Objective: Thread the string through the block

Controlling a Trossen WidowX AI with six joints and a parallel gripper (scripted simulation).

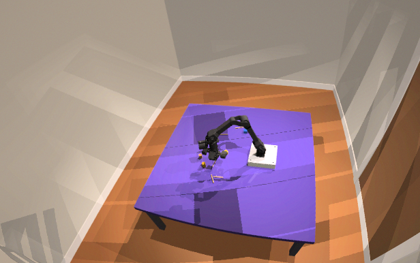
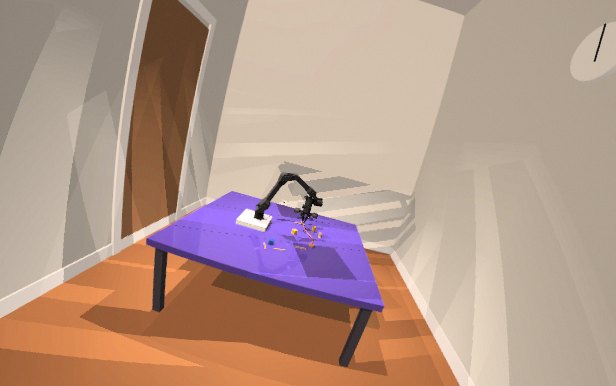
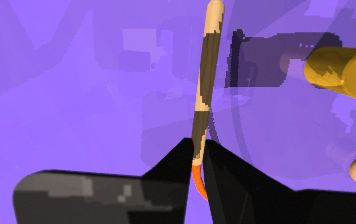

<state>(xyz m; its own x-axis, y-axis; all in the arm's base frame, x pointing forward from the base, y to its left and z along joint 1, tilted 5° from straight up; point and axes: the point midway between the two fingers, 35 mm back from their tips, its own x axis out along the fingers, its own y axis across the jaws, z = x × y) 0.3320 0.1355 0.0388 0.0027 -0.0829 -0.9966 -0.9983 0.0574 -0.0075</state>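
Right now my gripper tip is 10 mm to the right of the thin wooden stick. Round my gripper tip: yellow wooden block (120 mm to the right, 40 mm below, 40 mm behind); then yellow cylinder (90 mm ahead, 40 mm to the left, 40 mm below); then tan cylinder (150 mm ahead, 50 mm to the right, 40 mm below).
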